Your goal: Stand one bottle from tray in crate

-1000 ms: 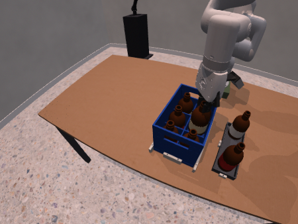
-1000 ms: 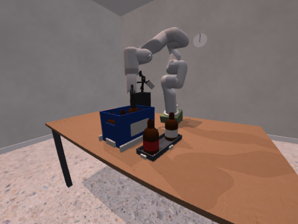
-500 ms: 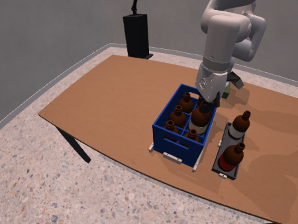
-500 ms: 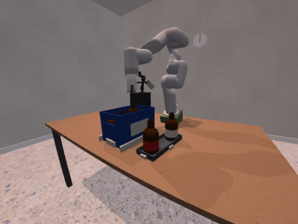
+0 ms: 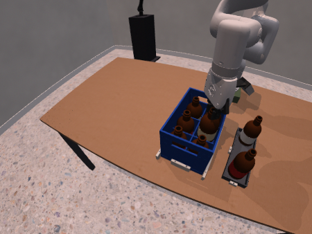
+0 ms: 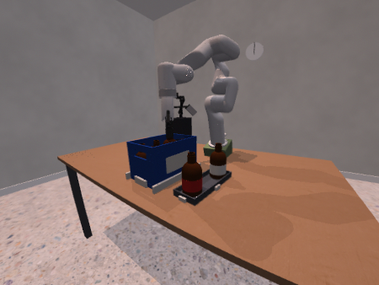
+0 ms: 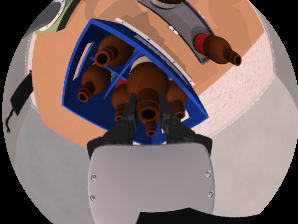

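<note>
Right now the blue crate is 120 mm below my hand and 40 mm to the right of it.
</note>
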